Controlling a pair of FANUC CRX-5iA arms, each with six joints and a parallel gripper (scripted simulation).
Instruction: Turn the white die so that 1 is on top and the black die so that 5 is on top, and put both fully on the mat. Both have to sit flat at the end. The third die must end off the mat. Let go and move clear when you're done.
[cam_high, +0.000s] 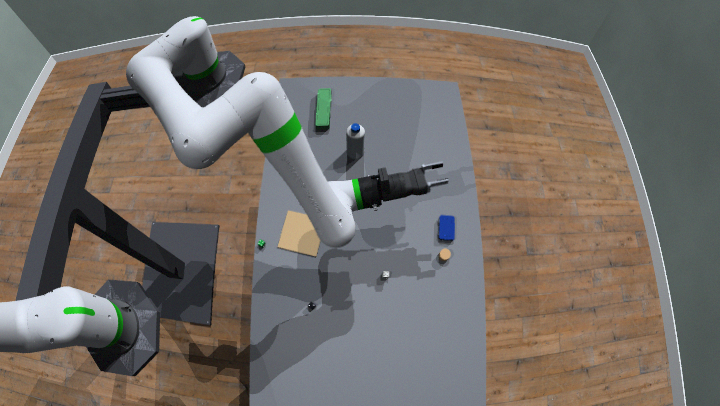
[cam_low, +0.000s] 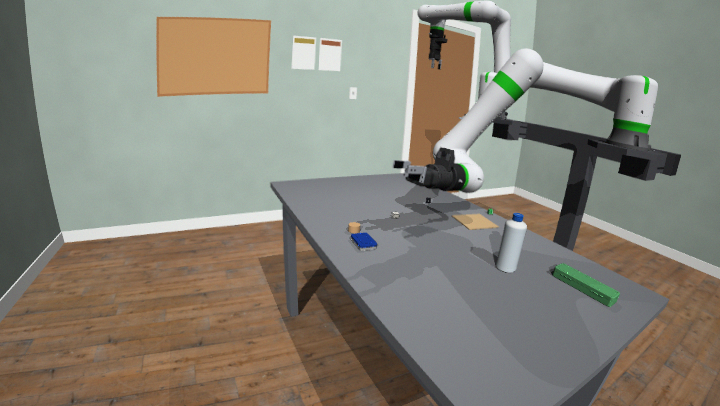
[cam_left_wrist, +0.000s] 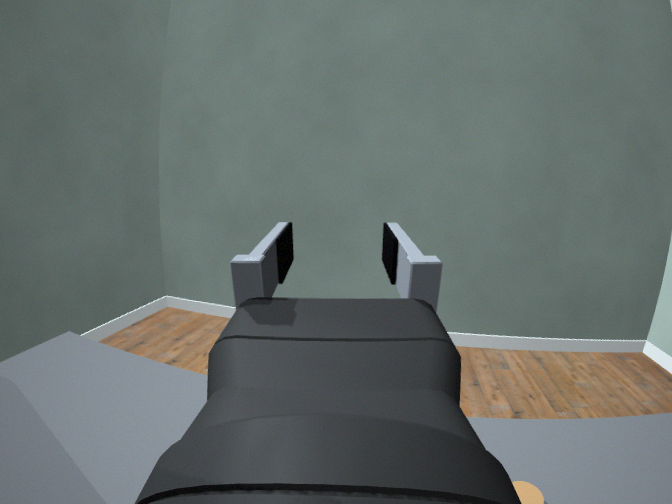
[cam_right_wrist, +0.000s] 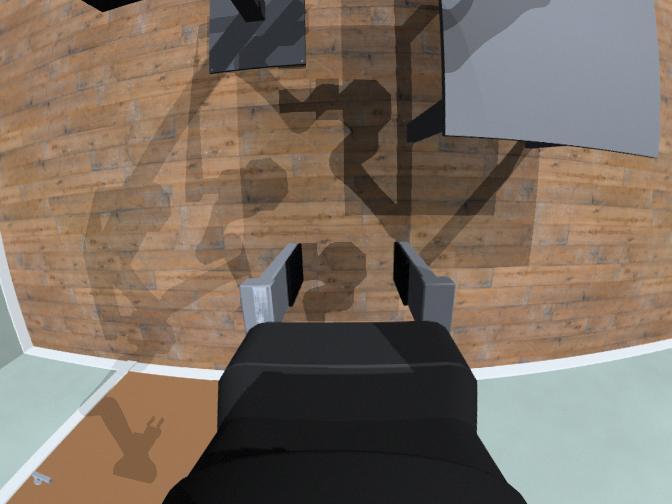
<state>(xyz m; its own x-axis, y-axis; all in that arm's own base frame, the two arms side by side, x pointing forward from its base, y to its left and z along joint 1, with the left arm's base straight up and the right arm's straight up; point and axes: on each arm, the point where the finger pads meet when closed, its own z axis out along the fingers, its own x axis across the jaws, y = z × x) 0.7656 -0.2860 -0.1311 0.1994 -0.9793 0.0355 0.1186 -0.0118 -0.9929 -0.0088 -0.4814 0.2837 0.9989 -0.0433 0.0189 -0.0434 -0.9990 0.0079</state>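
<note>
My left gripper is now 330 mm past the black die, 420 mm to the left of it and 250 mm above it. The rest, counted from my left hand: blue box 80 mm ahead, 70 mm to the right, 250 mm below; tan cylinder 80 mm ahead, 170 mm to the right, 250 mm below; white die 110 mm behind, 270 mm to the right, 250 mm below.
</note>
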